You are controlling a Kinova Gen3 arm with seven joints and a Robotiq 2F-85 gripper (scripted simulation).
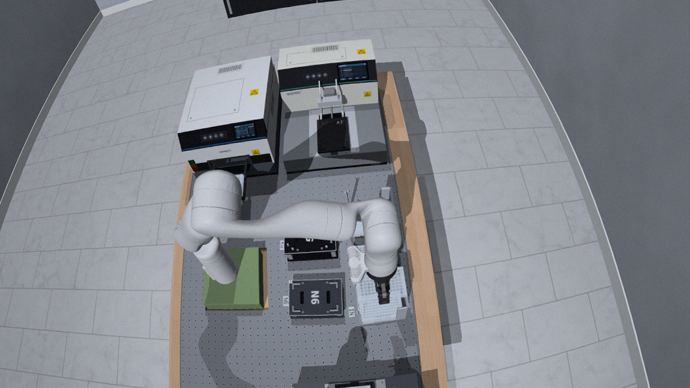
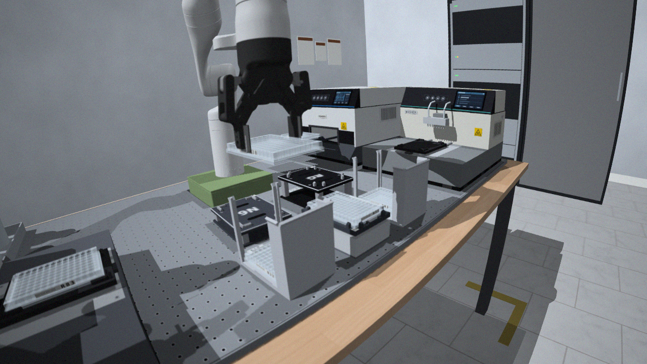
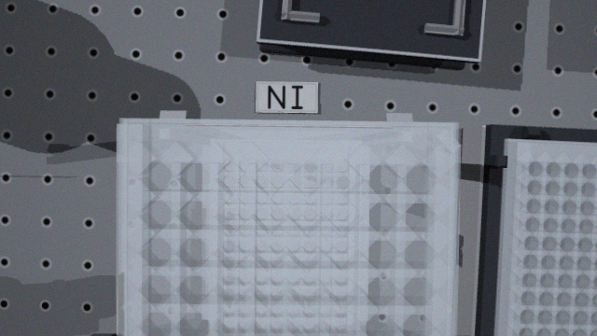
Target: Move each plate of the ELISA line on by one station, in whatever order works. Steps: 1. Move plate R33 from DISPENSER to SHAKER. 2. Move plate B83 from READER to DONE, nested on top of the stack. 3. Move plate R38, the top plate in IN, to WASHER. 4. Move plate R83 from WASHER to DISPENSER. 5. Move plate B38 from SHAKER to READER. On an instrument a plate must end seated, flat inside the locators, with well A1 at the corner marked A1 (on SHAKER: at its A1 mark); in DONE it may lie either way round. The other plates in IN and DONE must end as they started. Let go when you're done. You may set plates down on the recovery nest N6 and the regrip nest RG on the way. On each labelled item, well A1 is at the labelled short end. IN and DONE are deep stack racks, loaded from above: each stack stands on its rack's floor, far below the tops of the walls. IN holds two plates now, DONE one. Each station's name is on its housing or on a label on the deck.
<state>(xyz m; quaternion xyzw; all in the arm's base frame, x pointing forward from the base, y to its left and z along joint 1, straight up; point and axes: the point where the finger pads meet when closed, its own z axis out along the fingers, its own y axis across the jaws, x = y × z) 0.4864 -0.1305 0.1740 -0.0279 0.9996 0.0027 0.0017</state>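
My gripper is now 1 cm above the plate R38. The rest, counted from my hand: RG nest (24 cm to the left, 20 cm behind, 16 cm below); then plate R33 (16 cm below, 15 cm to the left, 1 cm behind); then plate B83 (30 cm to the left, 19 cm below, 1 cm behind).
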